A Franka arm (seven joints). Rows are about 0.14 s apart.
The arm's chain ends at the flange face. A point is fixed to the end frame.
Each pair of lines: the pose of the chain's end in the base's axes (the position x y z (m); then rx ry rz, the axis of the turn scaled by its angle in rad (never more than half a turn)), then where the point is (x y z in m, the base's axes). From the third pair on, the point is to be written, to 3 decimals.
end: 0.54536 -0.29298 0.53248 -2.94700 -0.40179 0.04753
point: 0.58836 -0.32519 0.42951
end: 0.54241 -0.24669 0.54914 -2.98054 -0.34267 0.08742
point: 0.58141 -0.28371 0.44620
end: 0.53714 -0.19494 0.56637 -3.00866 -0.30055 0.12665
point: 0.573 -0.236 0.464
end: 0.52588 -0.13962 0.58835 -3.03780 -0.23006 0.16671
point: 0.557 -0.185 0.486
